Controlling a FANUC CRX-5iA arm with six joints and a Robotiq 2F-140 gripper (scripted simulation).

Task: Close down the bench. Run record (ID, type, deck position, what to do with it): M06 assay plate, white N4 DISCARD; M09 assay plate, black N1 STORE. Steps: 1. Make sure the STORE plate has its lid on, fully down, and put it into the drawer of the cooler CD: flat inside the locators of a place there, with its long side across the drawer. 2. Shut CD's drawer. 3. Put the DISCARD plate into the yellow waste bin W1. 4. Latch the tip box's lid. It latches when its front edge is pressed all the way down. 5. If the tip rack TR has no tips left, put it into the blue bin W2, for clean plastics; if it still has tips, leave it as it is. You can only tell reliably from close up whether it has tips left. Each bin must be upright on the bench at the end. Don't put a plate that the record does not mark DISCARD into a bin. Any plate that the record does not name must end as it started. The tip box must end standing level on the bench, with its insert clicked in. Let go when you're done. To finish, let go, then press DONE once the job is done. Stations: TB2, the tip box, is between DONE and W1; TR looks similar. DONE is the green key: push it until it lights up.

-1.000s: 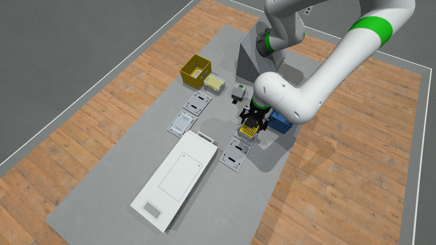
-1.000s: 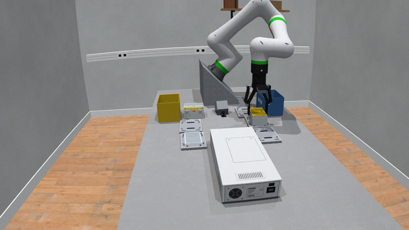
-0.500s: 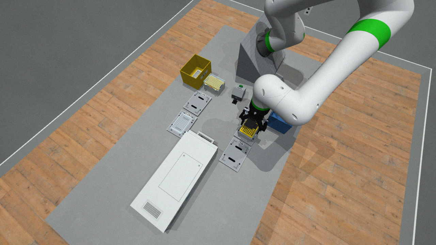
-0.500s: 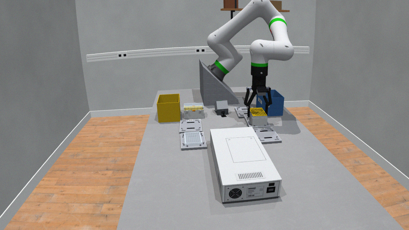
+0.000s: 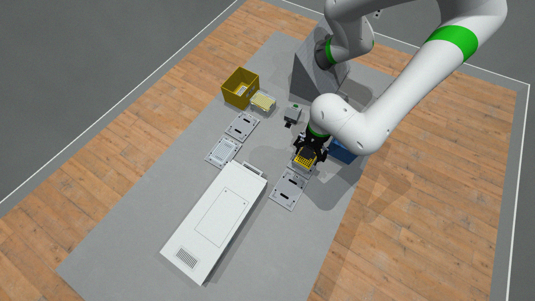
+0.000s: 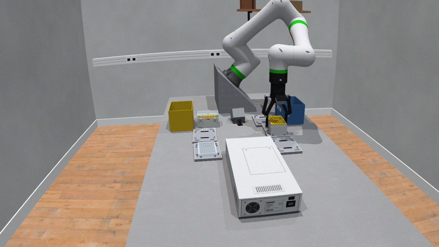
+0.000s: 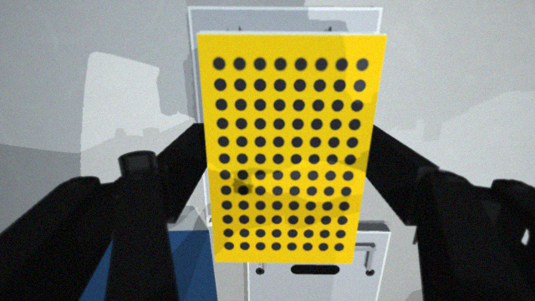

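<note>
My gripper is now 1 cm to the left of the tip rack TR, 1 cm past it and 1 cm above it. Also, from my hand: blue bin W2: 18 cm behind, 13 cm to the left, 2 cm below; then green DONE key: 23 cm behind, 18 cm to the right, 1 cm above; then nest N1: 17 cm ahead, 5 cm below.
</note>
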